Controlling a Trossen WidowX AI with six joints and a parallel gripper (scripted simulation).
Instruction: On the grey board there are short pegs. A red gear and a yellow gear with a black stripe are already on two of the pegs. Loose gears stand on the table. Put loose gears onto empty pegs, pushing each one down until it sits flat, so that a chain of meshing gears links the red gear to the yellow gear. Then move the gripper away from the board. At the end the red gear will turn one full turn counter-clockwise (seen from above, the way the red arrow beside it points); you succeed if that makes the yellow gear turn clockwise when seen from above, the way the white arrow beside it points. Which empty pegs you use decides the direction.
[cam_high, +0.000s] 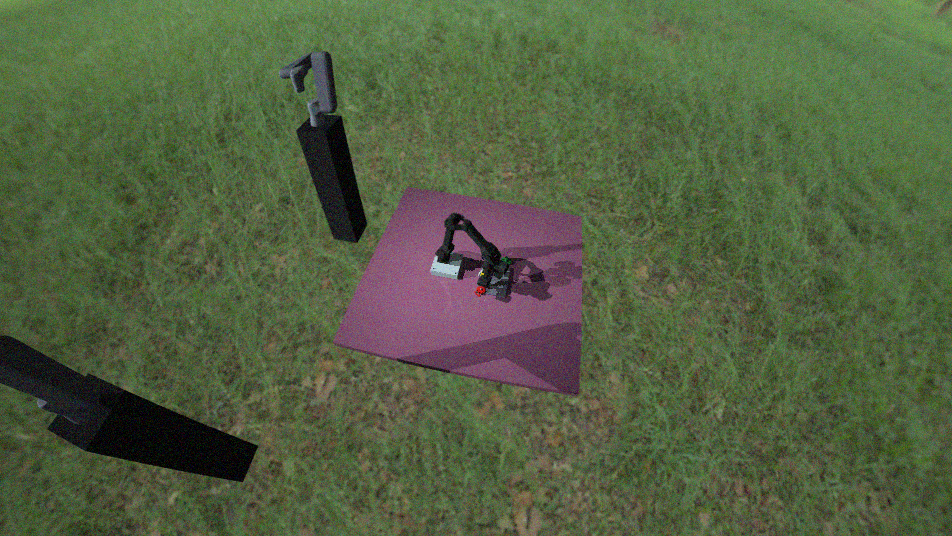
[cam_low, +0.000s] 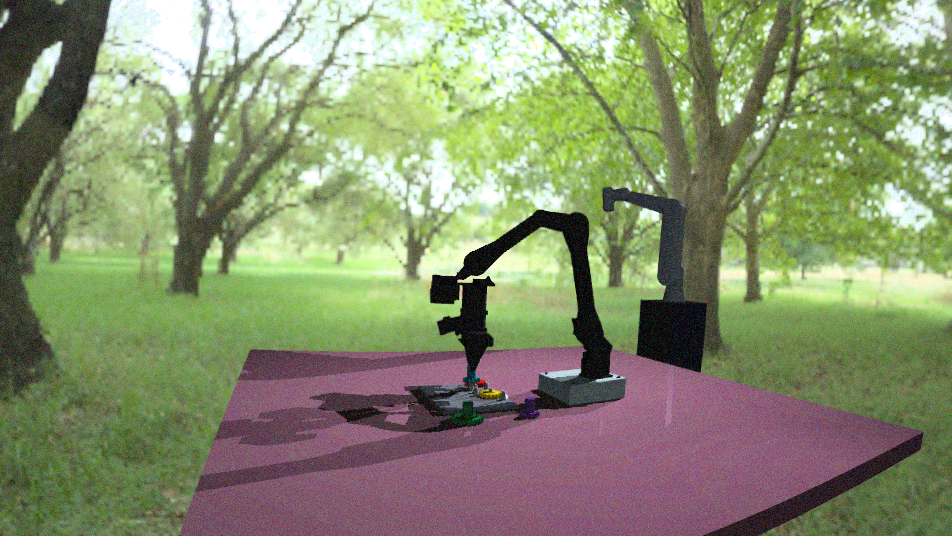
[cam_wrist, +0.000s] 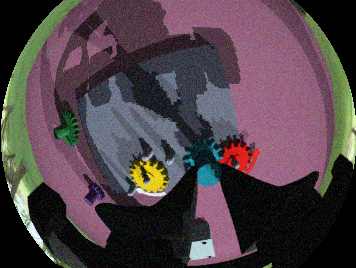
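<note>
The red gear lies 4 cm to the right of my gripper tip, 4 cm below it and 3 cm behind it. Round my gripper tip: teal gear: 1 cm below; yellow gear: 7 cm to the left, 4 cm below, 2 cm behind; purple gear: 22 cm to the left, 5 cm behind, 4 cm below.
</note>
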